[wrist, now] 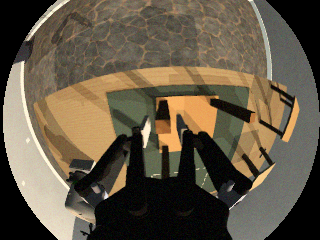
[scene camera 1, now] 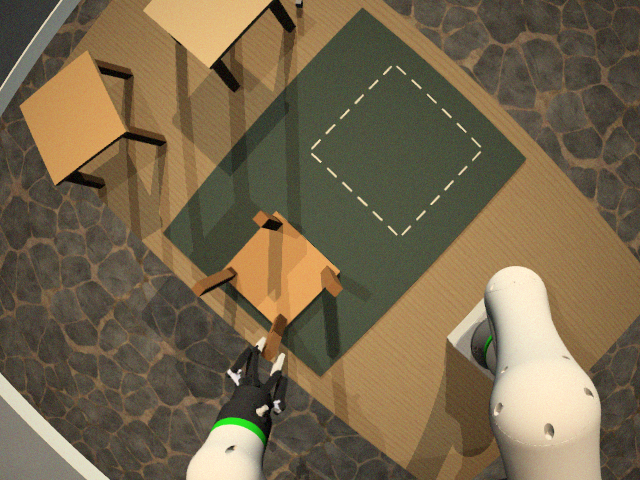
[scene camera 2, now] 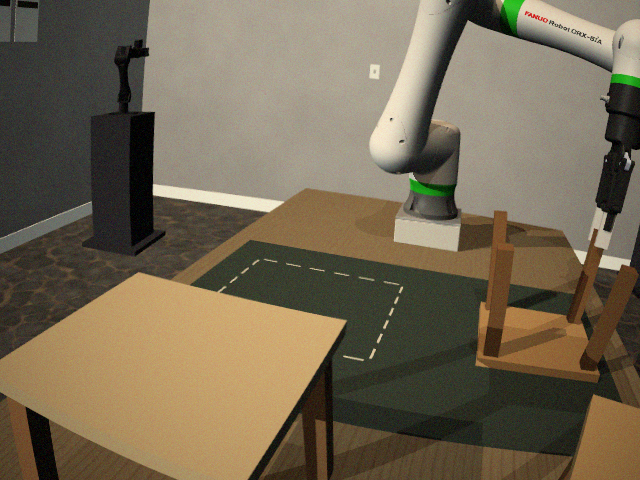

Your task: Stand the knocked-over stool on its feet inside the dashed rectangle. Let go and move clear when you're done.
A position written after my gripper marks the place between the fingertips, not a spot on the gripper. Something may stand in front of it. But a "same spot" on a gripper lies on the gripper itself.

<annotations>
My gripper shows in the wrist view (163,121), in scene camera 1 and in scene camera 2. A wooden stool shows in the wrist view (196,111), in scene camera 1 and in scene camera 2. The same spot on the wooden stool: (scene camera 1: 279,271) is (scene camera 2: 534,335). The same spot on my gripper: (scene camera 2: 604,219) is (scene camera 1: 258,348).
</annotations>
